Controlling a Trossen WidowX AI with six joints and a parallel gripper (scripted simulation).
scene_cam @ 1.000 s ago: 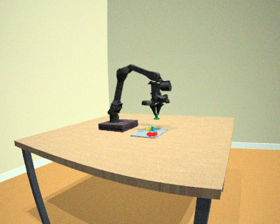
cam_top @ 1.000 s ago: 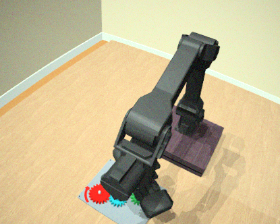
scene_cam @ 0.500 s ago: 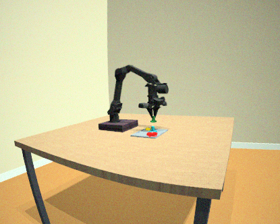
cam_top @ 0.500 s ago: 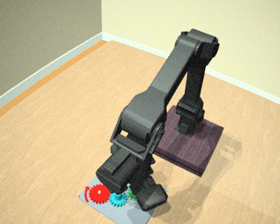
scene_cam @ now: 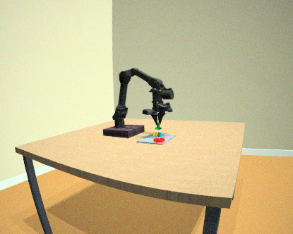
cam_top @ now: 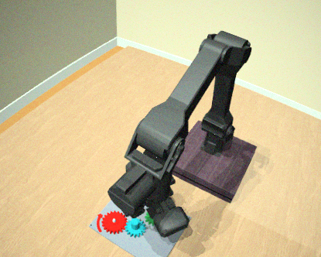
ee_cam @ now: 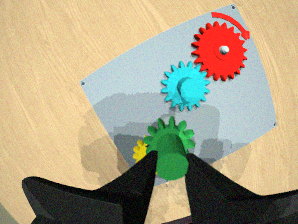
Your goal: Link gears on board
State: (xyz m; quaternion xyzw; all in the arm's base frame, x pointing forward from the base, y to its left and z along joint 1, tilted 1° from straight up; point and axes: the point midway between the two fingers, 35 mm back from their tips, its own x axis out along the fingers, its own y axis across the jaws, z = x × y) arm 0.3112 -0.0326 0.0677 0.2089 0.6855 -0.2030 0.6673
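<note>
The green gear is 1 cm below my gripper tip. Also, from my gripper tip: yellow gear 7 cm below, 3 cm to the left, 3 cm behind; then teal gear 6 cm below, 4 cm to the right, 3 cm ahead; then red gear 9 cm to the right, 7 cm below, 4 cm ahead.
</note>
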